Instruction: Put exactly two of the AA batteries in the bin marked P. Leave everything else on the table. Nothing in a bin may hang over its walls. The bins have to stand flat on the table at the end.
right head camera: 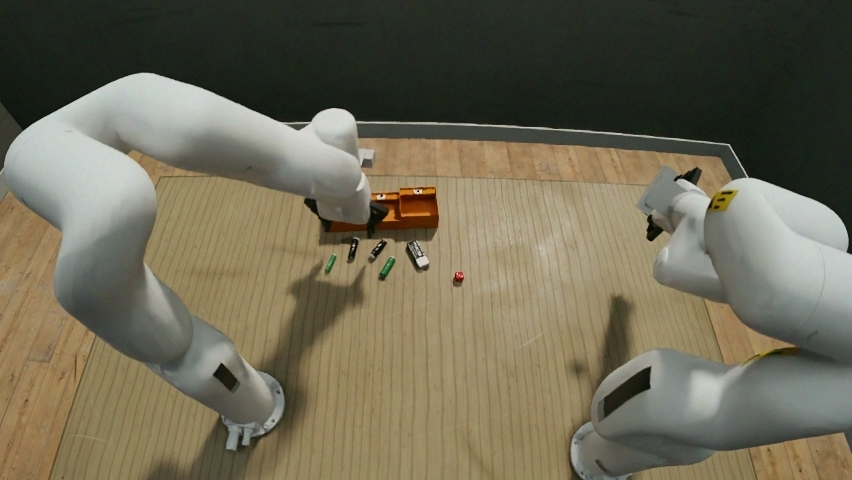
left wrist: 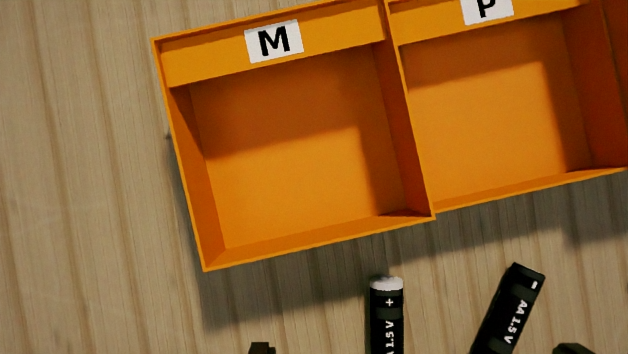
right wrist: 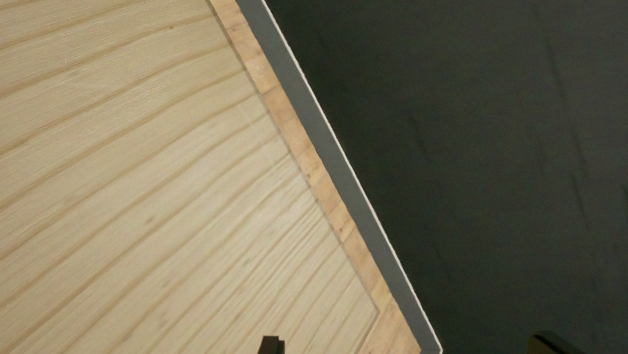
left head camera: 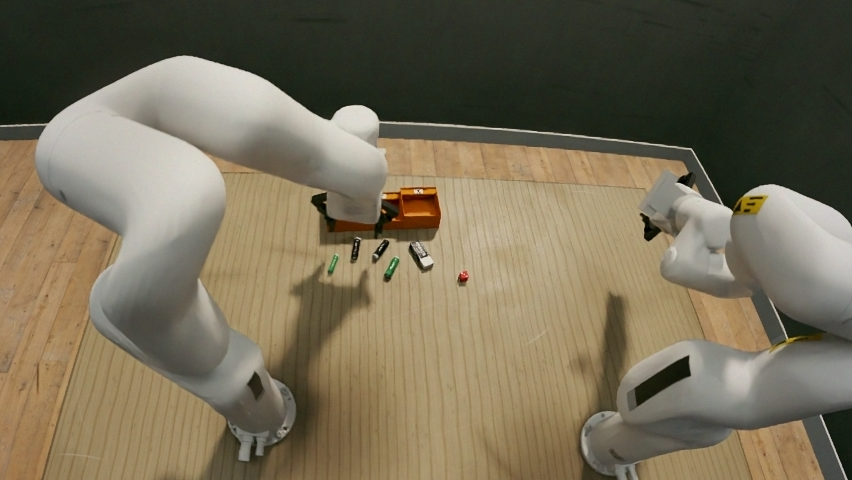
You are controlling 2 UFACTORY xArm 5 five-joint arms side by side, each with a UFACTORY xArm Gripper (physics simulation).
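Where they show: left gripper, fingertip midpoint: [right head camera: 350, 230] [left head camera: 355, 230]; left arm's base, origin of the base link: [right head camera: 253, 404] [left head camera: 261, 411]; right arm's base, origin of the base link: [right head camera: 601, 453] [left head camera: 609, 443].
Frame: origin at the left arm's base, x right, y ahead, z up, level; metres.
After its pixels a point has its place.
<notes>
The orange P bin [right head camera: 388, 223] {z 0.024, x 0.213, y 0.421 m} [left wrist: 500, 130] {z 0.007, x 0.199, y 0.445 m} is the middle of three joined bins; its visible floor is bare in the left wrist view. One black AA battery [left head camera: 355, 248] {z 0.014, x 0.142, y 0.355 m} [right head camera: 353, 249] {z 0.014, x 0.144, y 0.352 m} [left wrist: 386, 320] {z 0.014, x 0.142, y 0.368 m} lies in front of the bins. A second black AA battery [left head camera: 380, 250] {z 0.013, x 0.195, y 0.355 m} [right head camera: 377, 249] {z 0.014, x 0.196, y 0.357 m} [left wrist: 510, 312] {z 0.014, x 0.195, y 0.367 m} lies tilted to its right. A green AA battery [left head camera: 391, 268] {z 0.014, x 0.221, y 0.312 m} [right head camera: 387, 267] {z 0.014, x 0.223, y 0.314 m} lies nearer the front. My left gripper [left head camera: 354, 230] {z 0.068, x 0.140, y 0.364 m} [right head camera: 348, 230] {z 0.068, x 0.140, y 0.364 m} [left wrist: 417, 348] {z 0.068, x 0.140, y 0.364 m} is open above the bins' front edge and the black batteries. My right gripper [left head camera: 670, 206] {z 0.176, x 0.791, y 0.429 m} [right head camera: 673, 203] {z 0.176, x 0.791, y 0.429 m} [right wrist: 411, 344] {z 0.176, x 0.791, y 0.429 m} is open, far right.
The M bin [left wrist: 295, 175] {z 0.007, x 0.108, y 0.433 m} is left of P, the X bin [left head camera: 420, 206] {z 0.007, x 0.280, y 0.489 m} [right head camera: 418, 205] {z 0.007, x 0.275, y 0.492 m} right. A thinner green battery [left head camera: 333, 263] {z 0.010, x 0.099, y 0.316 m} [right head camera: 330, 262] {z 0.010, x 0.099, y 0.317 m} lies at the left, an eraser [left head camera: 420, 254] {z 0.013, x 0.281, y 0.352 m} [right head camera: 417, 254] {z 0.013, x 0.283, y 0.352 m} and a red die [left head camera: 463, 276] {z 0.016, x 0.372, y 0.303 m} [right head camera: 459, 276] {z 0.016, x 0.374, y 0.304 m} to the right.
</notes>
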